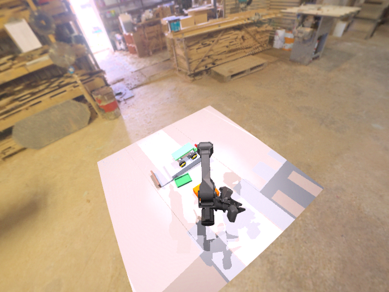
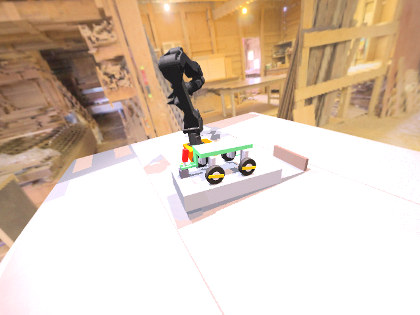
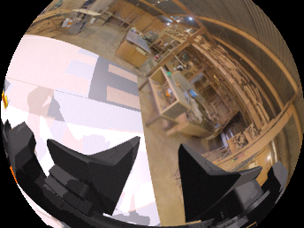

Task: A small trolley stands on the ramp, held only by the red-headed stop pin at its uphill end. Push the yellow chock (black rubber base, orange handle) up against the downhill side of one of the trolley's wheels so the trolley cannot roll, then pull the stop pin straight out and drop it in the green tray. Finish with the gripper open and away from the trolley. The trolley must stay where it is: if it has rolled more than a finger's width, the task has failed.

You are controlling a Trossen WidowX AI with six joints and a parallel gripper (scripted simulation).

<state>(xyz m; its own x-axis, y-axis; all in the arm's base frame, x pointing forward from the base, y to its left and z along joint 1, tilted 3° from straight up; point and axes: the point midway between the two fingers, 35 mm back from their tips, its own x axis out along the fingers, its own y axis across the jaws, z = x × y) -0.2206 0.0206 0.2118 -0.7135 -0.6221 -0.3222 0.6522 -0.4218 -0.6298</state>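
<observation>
The yellow chock is 42 cm ahead of my gripper tip, 16 cm to the right of it and 22 cm below it. The rest, counted from my gripper tip: trolley 57 cm ahead, 8 cm to the right, 13 cm below; then green tray 47 cm ahead, 4 cm to the left, 25 cm below; then red-headed stop pin 53 cm ahead, 19 cm to the right, 11 cm below.
</observation>
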